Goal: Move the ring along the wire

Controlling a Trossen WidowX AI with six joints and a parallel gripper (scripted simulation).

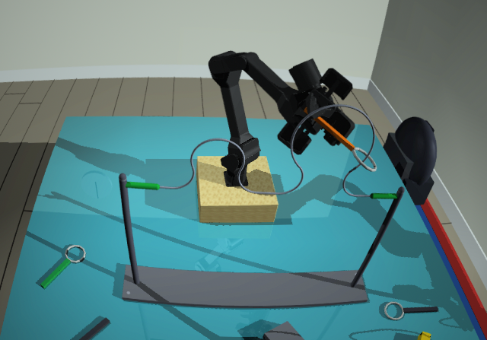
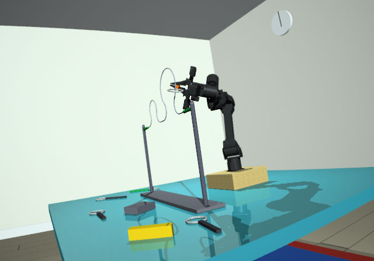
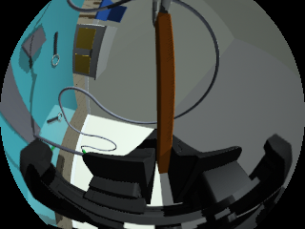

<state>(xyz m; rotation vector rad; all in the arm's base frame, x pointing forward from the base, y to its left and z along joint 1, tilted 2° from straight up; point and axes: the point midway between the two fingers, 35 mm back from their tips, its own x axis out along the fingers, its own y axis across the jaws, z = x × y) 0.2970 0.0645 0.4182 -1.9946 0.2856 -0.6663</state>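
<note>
My gripper tip is now 2 cm short of the ring with orange handle, 8 cm to the right of it and 4 cm above it. Also, from my gripper tip: grey block (21 cm ahead, 1 cm to the left, 49 cm below); yellow block (32 cm ahead, 36 cm to the left, 49 cm below).
</note>
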